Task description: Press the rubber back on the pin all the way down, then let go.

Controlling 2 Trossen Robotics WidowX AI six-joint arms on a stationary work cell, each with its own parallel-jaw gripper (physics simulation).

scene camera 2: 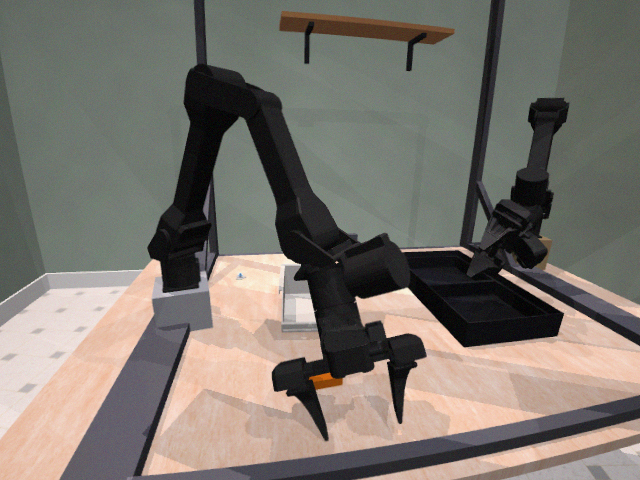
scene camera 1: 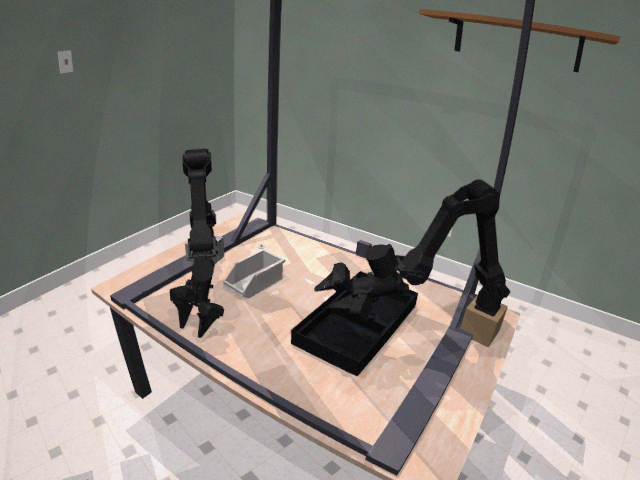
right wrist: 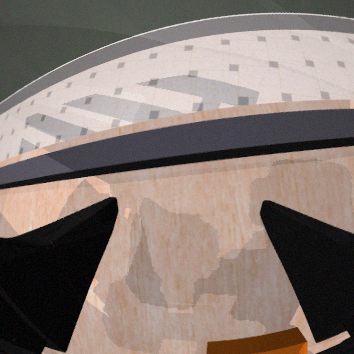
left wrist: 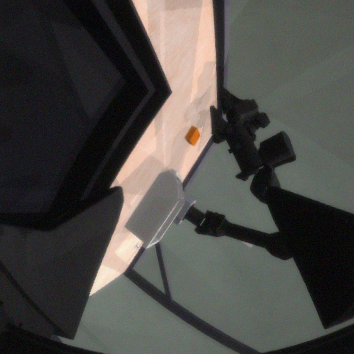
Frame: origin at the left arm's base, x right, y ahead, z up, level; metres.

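Seen in the pictures: left gripper, between the fingertips: [scene camera 2: 474,263] [scene camera 1: 322,298] [left wrist: 196,193]; right gripper, between the fingertips: [scene camera 2: 363,431] [scene camera 1: 190,332] [right wrist: 191,206] [left wrist: 214,96]; left arm's base, origin of its link: [scene camera 1: 487,307]; right arm's base, origin of its link: [scene camera 2: 181,283] [left wrist: 187,211].
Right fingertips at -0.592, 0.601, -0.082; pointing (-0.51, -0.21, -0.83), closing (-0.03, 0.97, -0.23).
Pixels of each thing's middle, then the offset from my right fingertips to it, as dx, dy, dz.
- white object, middle of its body: [scene camera 2: 240,274] [left wrist: 137,246] +0.493, +0.240, -0.003
- grey bin, middle of its body: [scene camera 2: 305,298] [left wrist: 160,206] [scene camera 1: 254,274] +0.307, +0.071, +0.024
- black divided tray, middle of its body: [scene camera 2: 460,287] [scene camera 1: 359,317] +0.379, -0.298, +0.013
- orange block, middle of its body: [scene camera 2: 319,376] [left wrist: 192,136] +0.106, +0.050, -0.004
A tiny blue and white object [scene camera 1: 261,246] [scene camera 2: 240,275] [left wrist: 137,246], which looks like the pin with its back, lies on the tabletop beyond the grey bin in scene camera 1. It is too small to tell how far the back sits on the pin. It does not show in the right wrist view. My right gripper [scene camera 1: 191,331] [scene camera 2: 362,430] [right wrist: 191,206] is open and empty above the near part of the table, well away from the pin. My left gripper [scene camera 1: 349,307] [left wrist: 196,193] is open and empty over the black tray, also away from the pin.
A grey bin [scene camera 1: 266,279] [scene camera 2: 299,327] [left wrist: 155,207] stands between the pin and the right gripper. A black divided tray [scene camera 1: 325,354] [scene camera 2: 509,333] lies under the left gripper. An orange block [scene camera 2: 326,381] [left wrist: 192,135] [right wrist: 257,345] lies near the right gripper. Dark frame bars edge the table.
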